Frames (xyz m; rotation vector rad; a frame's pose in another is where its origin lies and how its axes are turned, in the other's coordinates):
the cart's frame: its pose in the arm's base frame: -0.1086 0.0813 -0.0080 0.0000 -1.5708 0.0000
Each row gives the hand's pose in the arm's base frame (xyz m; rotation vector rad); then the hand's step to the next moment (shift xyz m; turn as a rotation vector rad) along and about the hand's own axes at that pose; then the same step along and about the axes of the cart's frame.
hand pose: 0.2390 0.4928 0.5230 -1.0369 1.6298 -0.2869
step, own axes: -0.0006 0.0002 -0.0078 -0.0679 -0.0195 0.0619
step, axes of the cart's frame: 0.0029 -0.0020 0.0070 0.0370 0.0593 -0.0628
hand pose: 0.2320 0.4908 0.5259 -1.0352 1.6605 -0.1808
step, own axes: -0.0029 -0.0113 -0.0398 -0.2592 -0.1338 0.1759
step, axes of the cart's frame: 0.0236 -0.0199 0.0277 0.1988 0.1675 -0.2201
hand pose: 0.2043 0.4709 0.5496 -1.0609 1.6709 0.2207
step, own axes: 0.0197 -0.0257 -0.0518 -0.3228 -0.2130 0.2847
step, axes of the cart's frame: 0.0127 -0.0574 0.0168 0.2384 0.2221 -0.3528
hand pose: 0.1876 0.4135 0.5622 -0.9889 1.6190 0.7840
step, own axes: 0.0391 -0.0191 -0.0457 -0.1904 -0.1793 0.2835
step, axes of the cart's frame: -0.0267 -0.0567 0.0074 0.1109 0.2073 -0.3058
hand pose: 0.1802 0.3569 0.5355 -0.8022 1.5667 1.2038
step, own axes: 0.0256 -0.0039 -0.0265 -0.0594 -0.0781 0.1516
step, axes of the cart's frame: -0.0243 -0.0250 0.0124 0.0248 0.1184 -0.1341
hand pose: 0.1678 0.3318 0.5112 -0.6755 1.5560 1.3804
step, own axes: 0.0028 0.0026 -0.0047 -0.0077 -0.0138 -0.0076
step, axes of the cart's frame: -0.0015 -0.0035 0.0047 0.0002 -0.0116 -0.0131
